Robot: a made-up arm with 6 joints.
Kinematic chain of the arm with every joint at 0, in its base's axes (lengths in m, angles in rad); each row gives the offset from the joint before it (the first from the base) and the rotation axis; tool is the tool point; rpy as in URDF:
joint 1: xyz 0 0 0.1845 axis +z
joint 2: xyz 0 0 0 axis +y
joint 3: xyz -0.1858 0 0.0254 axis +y
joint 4: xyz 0.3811 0 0.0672 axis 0.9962 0 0.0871
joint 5: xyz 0 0 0 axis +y
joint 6: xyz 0.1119 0 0.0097 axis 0.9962 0 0.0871
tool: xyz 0 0 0 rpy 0 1.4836 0
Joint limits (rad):
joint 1: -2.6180..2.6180
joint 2: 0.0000..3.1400
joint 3: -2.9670..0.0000
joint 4: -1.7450..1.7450
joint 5: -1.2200..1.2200
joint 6: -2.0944..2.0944
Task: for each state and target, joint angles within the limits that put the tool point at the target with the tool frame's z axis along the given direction. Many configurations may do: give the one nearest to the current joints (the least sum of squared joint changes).
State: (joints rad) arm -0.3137 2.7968 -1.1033 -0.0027 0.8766 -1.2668
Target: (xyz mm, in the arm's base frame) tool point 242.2 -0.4 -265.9 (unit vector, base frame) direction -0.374 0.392 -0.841
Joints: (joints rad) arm -0.1551 2.9120 -1.4307 0.5232 0.7197 -1.2668
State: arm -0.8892 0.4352 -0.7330 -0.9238 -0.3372 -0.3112
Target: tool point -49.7 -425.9 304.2 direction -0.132 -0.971 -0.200
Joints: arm -1.6803 1.0708 -0.8108 -0.7200 0.0381 -0.3111
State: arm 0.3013 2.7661 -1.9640 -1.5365 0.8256 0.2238
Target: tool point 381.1 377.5 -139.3 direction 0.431 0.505 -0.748
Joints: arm 0.7673 2.8433 -1.8961 -1.3755 -0.0656 0.2238
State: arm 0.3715 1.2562 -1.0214 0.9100 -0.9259 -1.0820
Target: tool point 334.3 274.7 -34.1 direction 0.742 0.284 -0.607
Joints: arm 0.7687 2.0532 -0.9785 0.8468 -0.4292 -1.0820
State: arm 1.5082 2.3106 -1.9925 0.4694 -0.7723 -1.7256
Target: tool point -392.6 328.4 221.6 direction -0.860 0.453 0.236
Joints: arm 2.3885 1.7444 -1.1210 -0.3614 -0.8163 -1.7256
